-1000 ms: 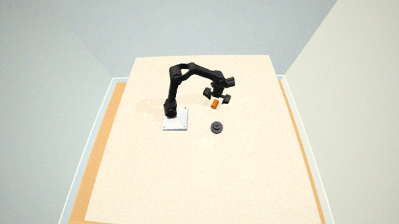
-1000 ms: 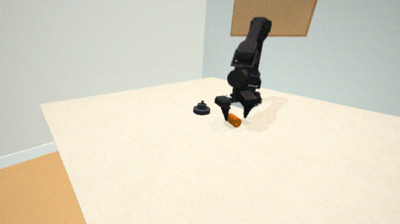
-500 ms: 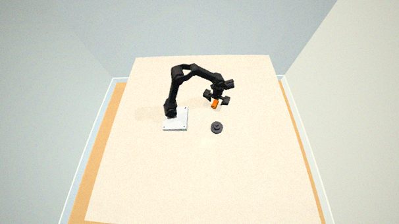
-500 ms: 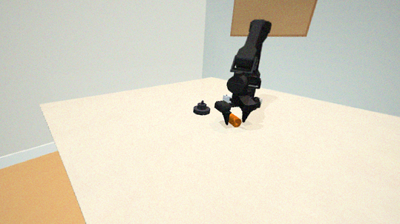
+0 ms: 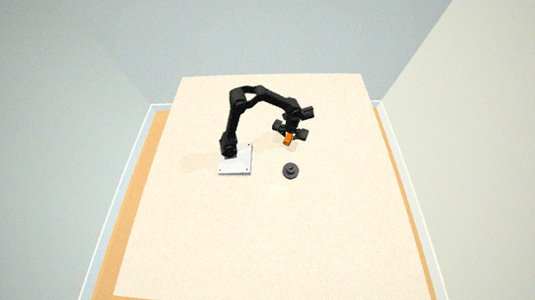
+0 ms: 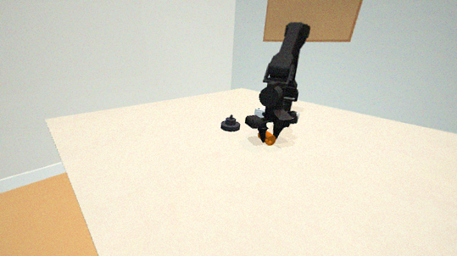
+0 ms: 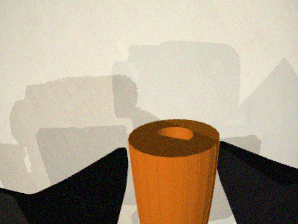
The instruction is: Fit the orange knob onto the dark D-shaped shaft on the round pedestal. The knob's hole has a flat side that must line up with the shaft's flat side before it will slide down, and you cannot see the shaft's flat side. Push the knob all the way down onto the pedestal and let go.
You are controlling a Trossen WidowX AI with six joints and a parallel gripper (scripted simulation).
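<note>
The dark round pedestal lies 20 mm behind my gripper tip, 190 mm to the right of it and 20 mm above it. The rest, counted from my gripper tip: orange knob (10 mm behind, 10 mm to the right, 10 mm above).
</note>
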